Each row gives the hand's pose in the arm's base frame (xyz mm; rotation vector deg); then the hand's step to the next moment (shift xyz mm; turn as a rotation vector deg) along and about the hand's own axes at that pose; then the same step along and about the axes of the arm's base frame.
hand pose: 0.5 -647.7 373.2 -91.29 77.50 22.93
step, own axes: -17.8 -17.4 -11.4 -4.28 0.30 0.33
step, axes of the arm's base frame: 5.9 -0.8 26.7 -1.56 2.73 2.94
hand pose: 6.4 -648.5 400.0 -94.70 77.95 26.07
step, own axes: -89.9 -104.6 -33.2 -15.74 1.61 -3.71
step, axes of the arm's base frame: 57.8 21.0 127.9 -7.49 6.01 13.11
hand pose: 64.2 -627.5 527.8 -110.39 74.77 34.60
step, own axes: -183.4 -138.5 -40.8 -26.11 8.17 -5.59
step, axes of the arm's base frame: 58.4 107.7 198.7 -17.50 9.16 19.74
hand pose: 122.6 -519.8 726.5 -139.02 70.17 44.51
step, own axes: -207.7 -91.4 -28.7 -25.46 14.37 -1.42
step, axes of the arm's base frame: -17.6 172.2 149.6 -23.57 7.20 15.79
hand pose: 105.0 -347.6 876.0 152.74 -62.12 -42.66
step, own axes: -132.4 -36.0 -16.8 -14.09 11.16 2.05
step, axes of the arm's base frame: -50.5 117.0 53.4 -16.43 1.75 7.36
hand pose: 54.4 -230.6 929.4 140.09 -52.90 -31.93
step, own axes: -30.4 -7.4 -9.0 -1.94 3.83 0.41
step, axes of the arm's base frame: -12.7 28.5 9.4 -3.48 -1.32 2.17
